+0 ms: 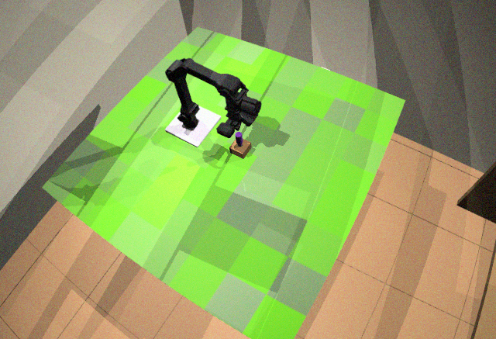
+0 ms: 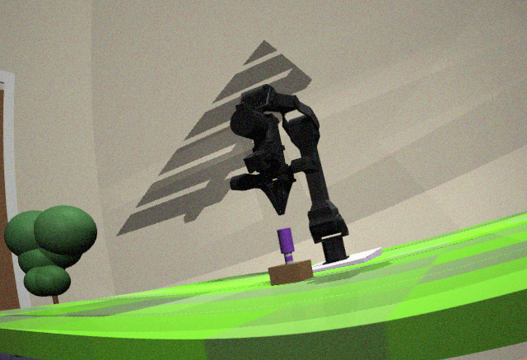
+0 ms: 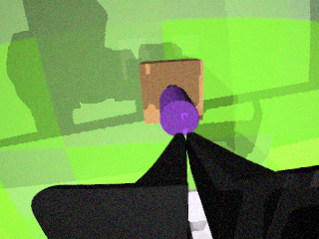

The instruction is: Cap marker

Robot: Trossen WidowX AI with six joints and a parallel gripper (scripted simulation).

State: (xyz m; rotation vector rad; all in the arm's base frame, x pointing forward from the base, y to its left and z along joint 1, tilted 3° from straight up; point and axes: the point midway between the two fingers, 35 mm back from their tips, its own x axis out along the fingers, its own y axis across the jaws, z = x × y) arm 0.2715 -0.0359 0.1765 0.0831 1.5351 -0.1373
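My gripper tip is 6 cm above the purple cap. Round my gripper tip: brown holder block (13 cm below).
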